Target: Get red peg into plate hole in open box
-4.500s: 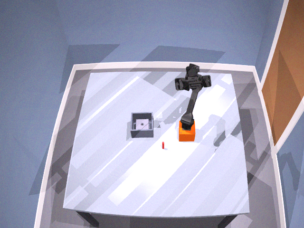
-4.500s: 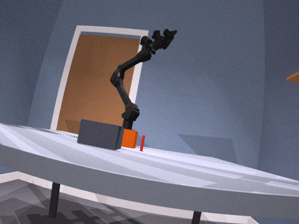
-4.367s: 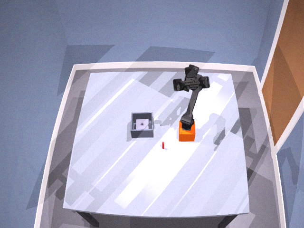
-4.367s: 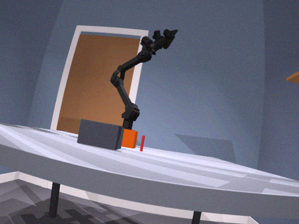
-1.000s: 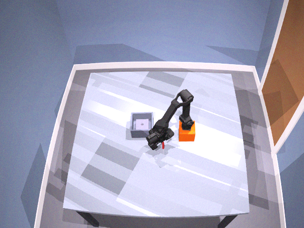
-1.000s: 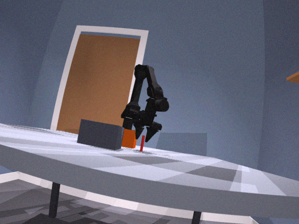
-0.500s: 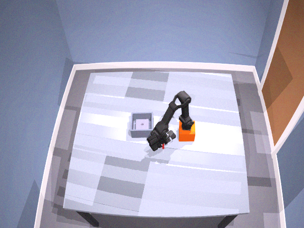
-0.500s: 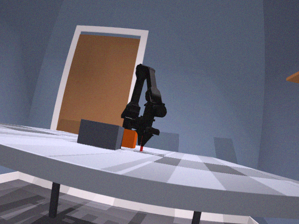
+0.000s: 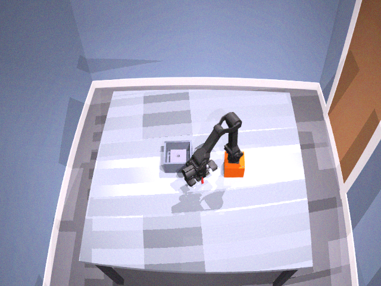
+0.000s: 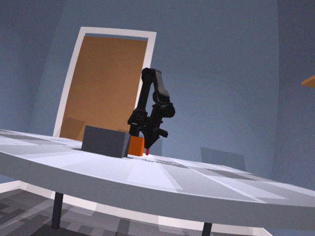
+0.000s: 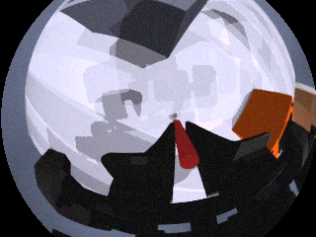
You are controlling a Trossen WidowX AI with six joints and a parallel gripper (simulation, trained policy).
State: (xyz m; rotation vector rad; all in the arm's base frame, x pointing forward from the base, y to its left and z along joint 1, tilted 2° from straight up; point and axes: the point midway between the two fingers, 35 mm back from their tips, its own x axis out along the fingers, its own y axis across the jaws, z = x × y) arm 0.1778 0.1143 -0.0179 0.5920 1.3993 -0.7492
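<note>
The pale plate lies 140 mm to the right of my gripper tip and 140 mm ahead of it. The rest, counted from my gripper tip: grey box: 140 mm to the right, 140 mm ahead, 20 mm below; red peg: 10 mm to the left, 10 mm behind, 10 mm above.
</note>
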